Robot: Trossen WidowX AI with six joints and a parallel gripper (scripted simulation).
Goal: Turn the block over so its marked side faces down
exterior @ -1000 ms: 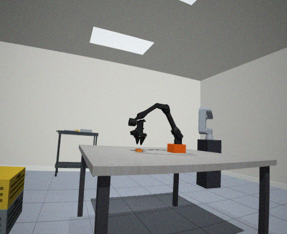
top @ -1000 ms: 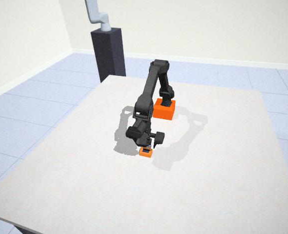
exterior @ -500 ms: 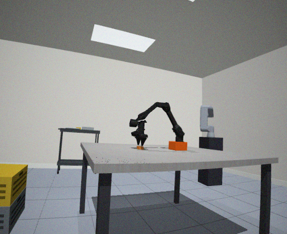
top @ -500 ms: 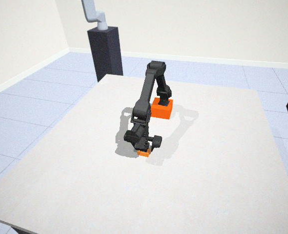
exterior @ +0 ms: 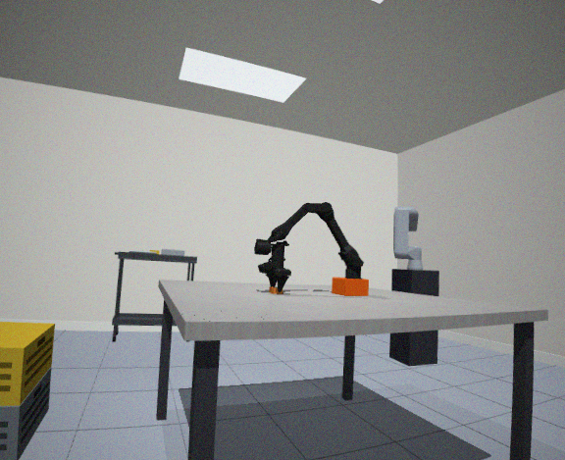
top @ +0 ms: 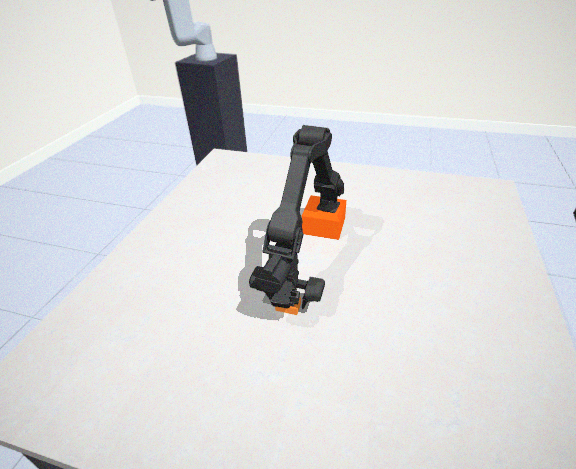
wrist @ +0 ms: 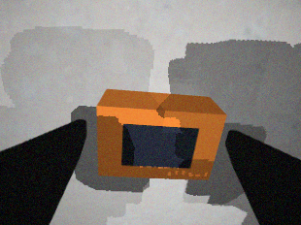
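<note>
Now: gripper tip 10 mm below the orange block.
</note>
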